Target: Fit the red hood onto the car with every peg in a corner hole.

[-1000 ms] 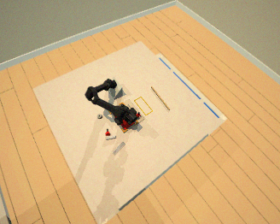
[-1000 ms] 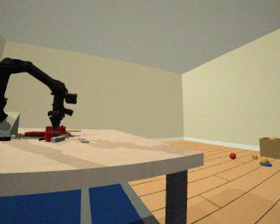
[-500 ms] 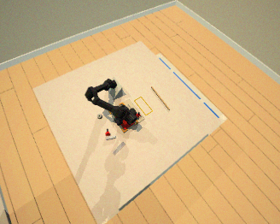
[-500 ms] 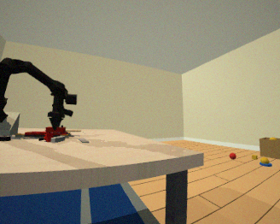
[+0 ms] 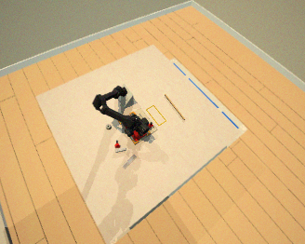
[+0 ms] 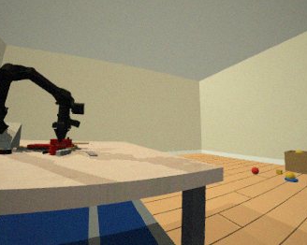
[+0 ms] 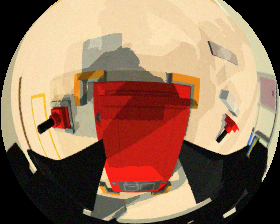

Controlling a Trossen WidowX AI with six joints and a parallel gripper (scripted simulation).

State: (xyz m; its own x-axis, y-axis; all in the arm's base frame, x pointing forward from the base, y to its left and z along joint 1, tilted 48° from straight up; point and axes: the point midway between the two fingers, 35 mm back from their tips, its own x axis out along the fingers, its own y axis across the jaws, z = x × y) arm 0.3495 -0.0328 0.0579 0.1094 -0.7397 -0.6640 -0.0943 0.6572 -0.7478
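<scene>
The red hood lies 1 cm above my gripper tip. From my gripper tip the other things lie so: thin wooden rod: 41 cm to the left, 5 cm behind, 3 cm below; then grey bar: 17 cm ahead, 16 cm to the right, 4 cm below; then small black ring: 18 cm to the right, 16 cm behind, 3 cm below.
</scene>
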